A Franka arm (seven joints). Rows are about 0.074 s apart.
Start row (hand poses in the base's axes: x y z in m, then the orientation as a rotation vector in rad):
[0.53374 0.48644 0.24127 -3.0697 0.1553 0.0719]
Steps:
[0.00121 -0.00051 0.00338 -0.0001 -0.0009 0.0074]
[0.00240 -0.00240 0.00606 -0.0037 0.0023 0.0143]
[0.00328 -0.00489 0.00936 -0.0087 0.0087 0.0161]
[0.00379 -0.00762 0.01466 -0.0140 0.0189 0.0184]
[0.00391 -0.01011 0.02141 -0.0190 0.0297 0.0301]
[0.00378 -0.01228 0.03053 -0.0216 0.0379 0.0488]
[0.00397 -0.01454 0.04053 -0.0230 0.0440 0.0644]
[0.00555 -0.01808 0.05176 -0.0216 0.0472 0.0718]
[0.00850 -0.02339 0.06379 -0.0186 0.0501 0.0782]
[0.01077 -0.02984 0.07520 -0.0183 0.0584 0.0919]
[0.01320 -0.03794 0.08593 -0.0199 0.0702 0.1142]
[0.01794 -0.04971 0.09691 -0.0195 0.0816 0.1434]
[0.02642 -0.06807 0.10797 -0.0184 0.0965 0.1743]
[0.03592 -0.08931 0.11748 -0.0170 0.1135 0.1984]
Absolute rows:
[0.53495 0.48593 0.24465 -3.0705 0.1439 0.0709]
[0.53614 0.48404 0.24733 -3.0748 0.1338 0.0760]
[0.53702 0.48155 0.25063 -3.0800 0.1317 0.0857]
[0.53753 0.47882 0.25593 -3.0855 0.1291 0.1012]
[0.53765 0.47633 0.26268 -3.0914 0.1120 0.1183]
[0.53752 0.47416 0.27180 -3.0952 0.0837 0.1319]
[0.53771 0.47190 0.28180 -3.0974 0.0599 0.1421]
[0.53929 0.46836 0.29303 -3.0963 0.0486 0.1474]
[0.54224 0.46305 0.30506 -3.0935 0.0387 0.1524]
[0.54451 0.45660 0.31647 -3.0934 0.0179 0.1659]
[0.54694 0.44850 0.32720 -3.0951 -0.0160 0.1852]
[0.55168 0.43673 0.33818 -3.0943 -0.0607 0.2043]
[0.56016 0.41837 0.34924 -3.0917 -0.1078 0.2289]
[0.56966 0.39713 0.35875 -3.0882 -0.1443 0.2564]

